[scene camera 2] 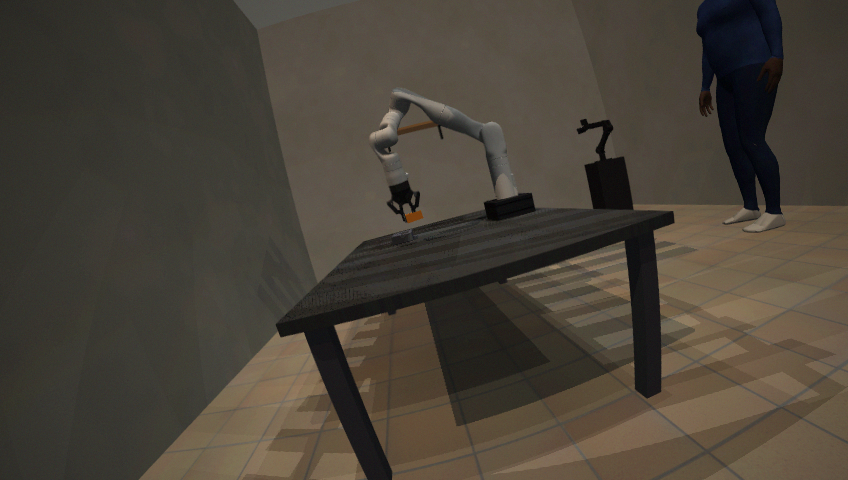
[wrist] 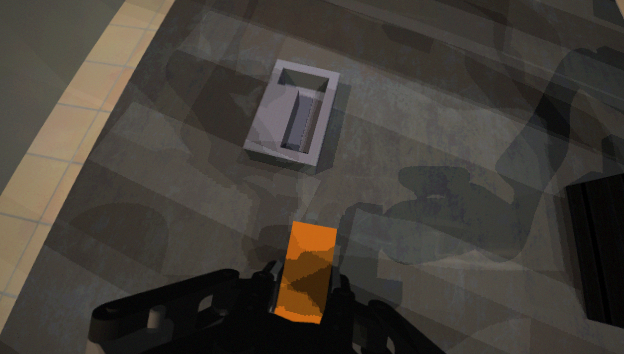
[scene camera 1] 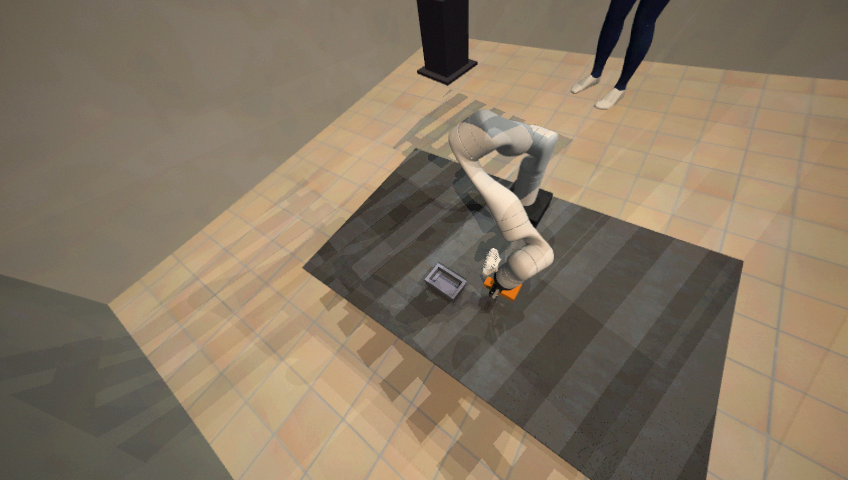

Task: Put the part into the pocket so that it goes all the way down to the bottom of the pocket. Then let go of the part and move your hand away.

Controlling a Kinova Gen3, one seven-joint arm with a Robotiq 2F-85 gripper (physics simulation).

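Pixels of known places: gripper, between the fingertips: (wrist: 307,273) (scene camera 1: 494,287); arm's base, origin of its link: (scene camera 2: 506,197) (scene camera 1: 524,197).
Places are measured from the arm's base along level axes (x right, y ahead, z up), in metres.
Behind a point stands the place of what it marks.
Note:
The orange part (scene camera 1: 512,292) @(x -0.225, y 0.394, z 0.038 m) (scene camera 2: 414,216) @(x -0.236, y 0.379, z 0.025 m) (wrist: 308,257) @(x -0.152, y 0.413, z 0.038 m) is between the fingers of my gripper (scene camera 2: 409,217) @(x -0.165, y 0.407, z 0.010 m) (wrist: 308,273) @(x -0.165, y 0.407, z 0.010 m), which is shut on it. In scene camera 2 the part hangs above the table. In the wrist view its straight bar points toward the block, and its near end is hidden by the gripper. The grey-violet block (scene camera 1: 454,294) @(x -0.064, y 0.509, z -0.043 m) (scene camera 2: 404,236) @(x -0.066, y 0.469, z -0.054 m) (wrist: 268,120) @(x -0.029, y 0.513, z -0.043 m) with the pocket lies on the table, apart from the part. In the wrist view the pocket is L-shaped, its long leg along the right side and its short leg at the far end, pointing left.
The dark table (scene camera 1: 595,356) @(x -0.523, y 0.349, z -0.080 m) (scene camera 2: 476,255) @(x -0.649, y 0.198, z -0.079 m) (wrist: 200,250) @(x -0.199, y 0.529, z -0.079 m) carries the block and the arm's black base (scene camera 1: 541,208) @(x -0.086, y 0.004, z -0.002 m) (scene camera 2: 509,206) @(x -0.099, y 0.013, z -0.033 m) (wrist: 597,250) @(x -0.031, y 0.085, z -0.058 m). The table's edge shows at the left in the wrist view. A person (scene camera 1: 633,47) (scene camera 2: 743,95) and a black pedestal (scene camera 1: 443,35) (scene camera 2: 608,184) stand beyond the table.

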